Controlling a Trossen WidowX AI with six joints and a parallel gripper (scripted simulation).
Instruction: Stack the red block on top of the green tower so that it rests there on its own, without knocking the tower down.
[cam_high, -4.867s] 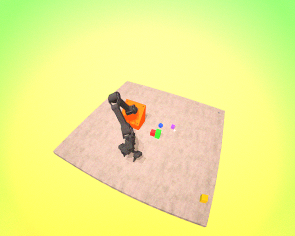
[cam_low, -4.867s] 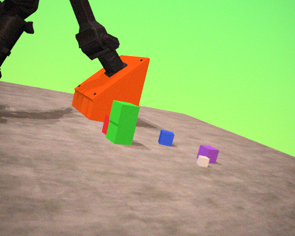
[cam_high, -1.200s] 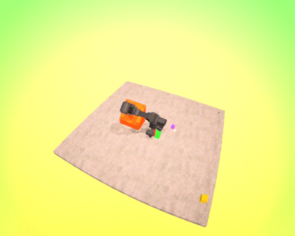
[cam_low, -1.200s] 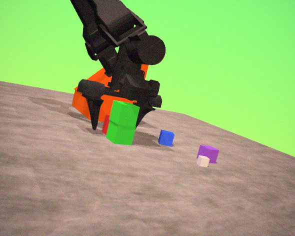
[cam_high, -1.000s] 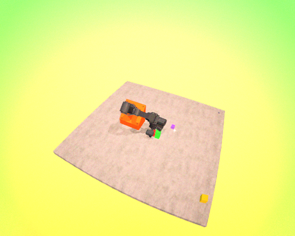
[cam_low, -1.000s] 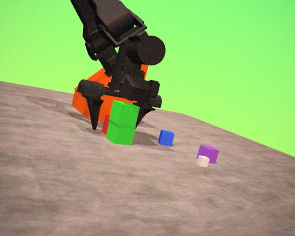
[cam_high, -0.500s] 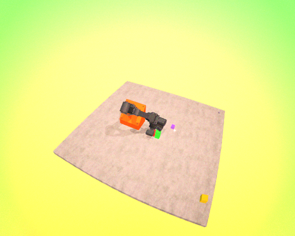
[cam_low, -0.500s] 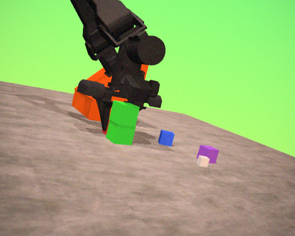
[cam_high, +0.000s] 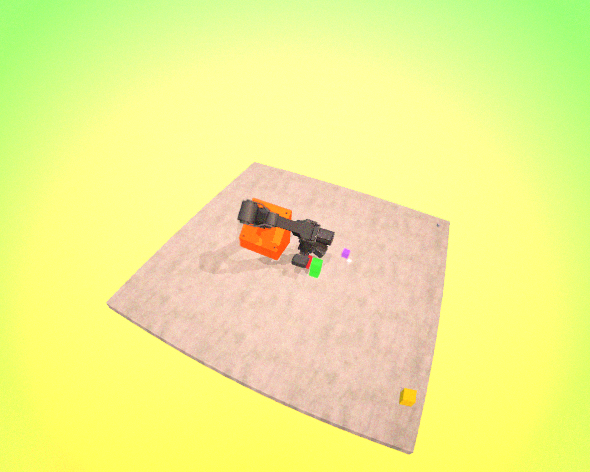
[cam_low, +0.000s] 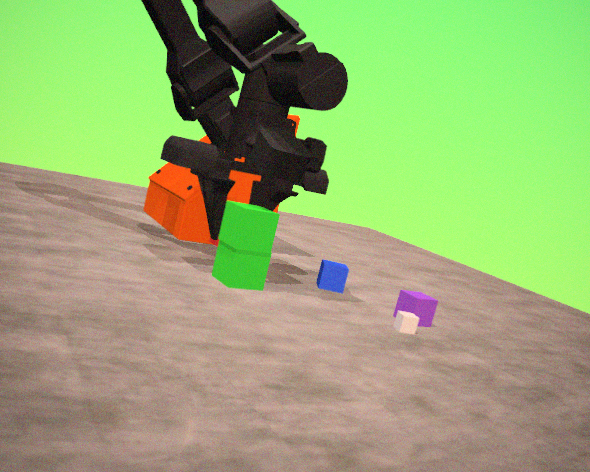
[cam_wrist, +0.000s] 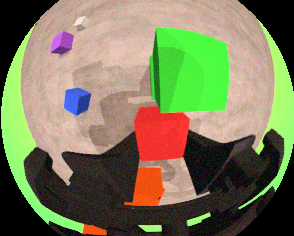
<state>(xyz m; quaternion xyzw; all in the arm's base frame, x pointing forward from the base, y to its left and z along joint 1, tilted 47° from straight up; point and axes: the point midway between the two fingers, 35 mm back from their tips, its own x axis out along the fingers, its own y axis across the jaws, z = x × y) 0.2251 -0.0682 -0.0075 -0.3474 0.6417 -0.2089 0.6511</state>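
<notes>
The blue cube is 12 cm to the left of my gripper tip, 2 cm below it and 2 cm ahead of it. From my gripper tip the other things lie so: red block 1 cm ahead, 1 cm above; purple cube 17 cm to the left, 13 cm ahead, 2 cm below; small white cube 16 cm ahead, 14 cm to the left, 2 cm below.
</notes>
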